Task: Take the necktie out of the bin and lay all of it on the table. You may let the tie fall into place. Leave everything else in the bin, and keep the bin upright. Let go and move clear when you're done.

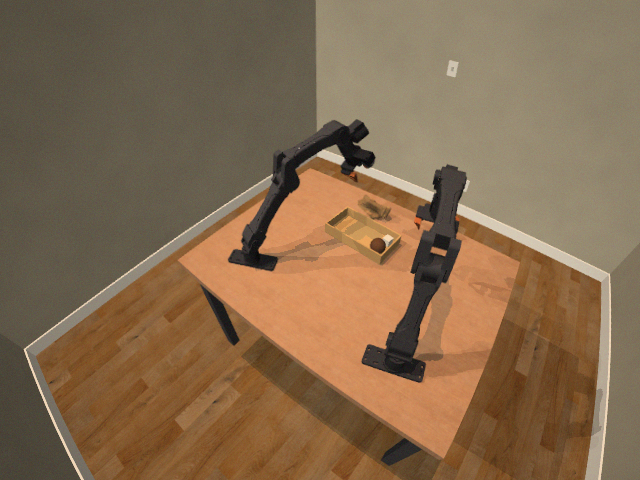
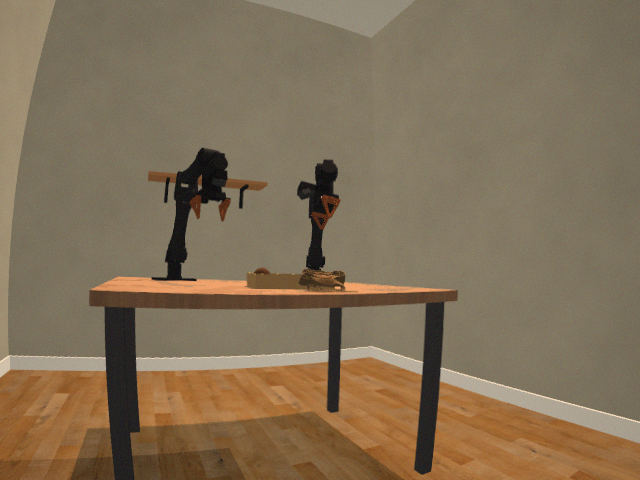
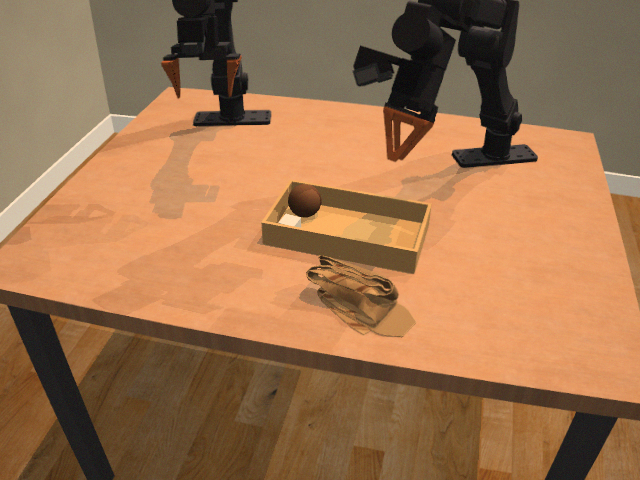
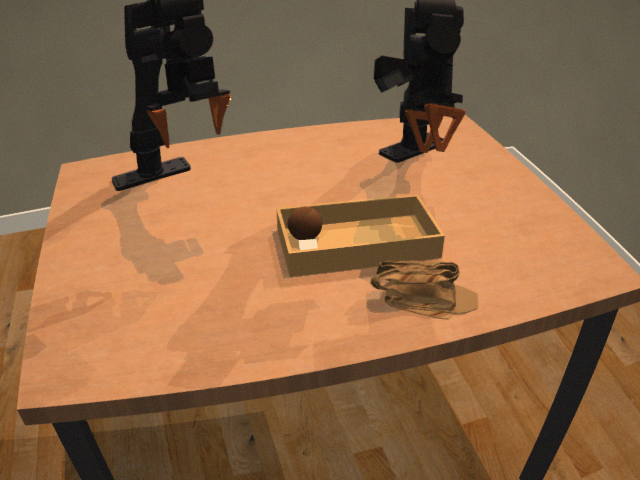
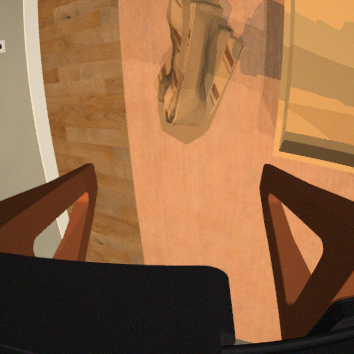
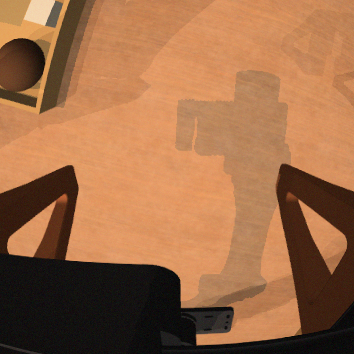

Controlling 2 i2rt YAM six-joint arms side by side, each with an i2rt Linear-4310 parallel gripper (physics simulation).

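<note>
The tan necktie with brown stripes [image 1: 374,207] [image 2: 322,279] [image 3: 356,294] [image 4: 418,288] [image 5: 195,65] lies in a folded heap on the table, outside the bin and beside its long wall. The yellow bin [image 1: 356,244] [image 2: 273,280] [image 3: 338,247] [image 4: 364,258] [image 5: 310,162] [image 6: 54,80] stands upright. My left gripper [image 4: 433,150] [image 5: 178,174] is open and empty, raised well above the table and apart from the tie. My right gripper [image 2: 210,219] [image 3: 204,96] [image 4: 192,140] [image 6: 176,175] is open and empty, high above the table on the other side.
A brown ball [image 1: 377,244] [image 3: 305,200] [image 4: 305,223] [image 6: 21,64] and a white block [image 1: 387,240] [image 3: 290,220] [image 4: 308,244] [image 6: 41,11] are in one end of the bin. The table's edge [image 3: 310,351] runs near the tie.
</note>
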